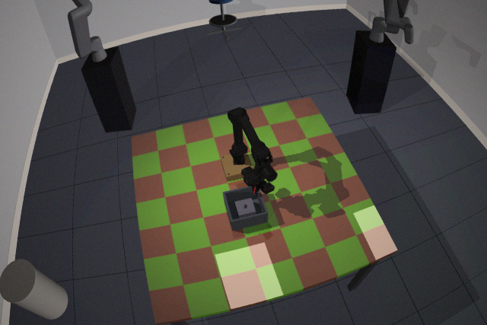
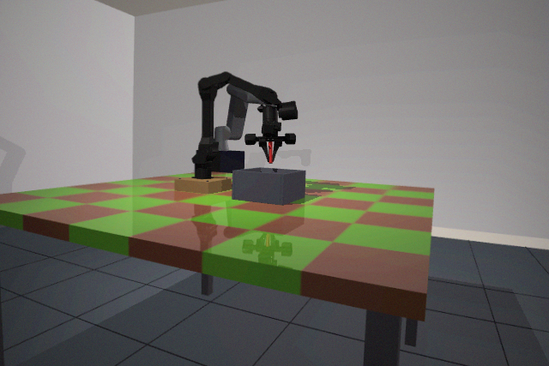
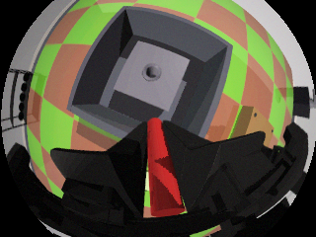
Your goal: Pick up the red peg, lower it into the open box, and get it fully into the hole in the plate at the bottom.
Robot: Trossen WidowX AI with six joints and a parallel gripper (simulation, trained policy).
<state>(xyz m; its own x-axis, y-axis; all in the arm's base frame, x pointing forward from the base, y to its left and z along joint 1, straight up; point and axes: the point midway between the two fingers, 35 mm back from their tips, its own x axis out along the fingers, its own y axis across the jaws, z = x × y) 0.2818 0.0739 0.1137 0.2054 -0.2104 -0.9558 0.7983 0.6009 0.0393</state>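
Right now the red peg is 10 mm behind my gripper tip, 10 mm to the left of it and 30 mm above it. From my gripper tip the other things lie so: grey box (40 mm ahead, 50 mm to the right, 100 mm below); then light grey plate (40 mm ahead, 50 mm to the right, 80 mm below).
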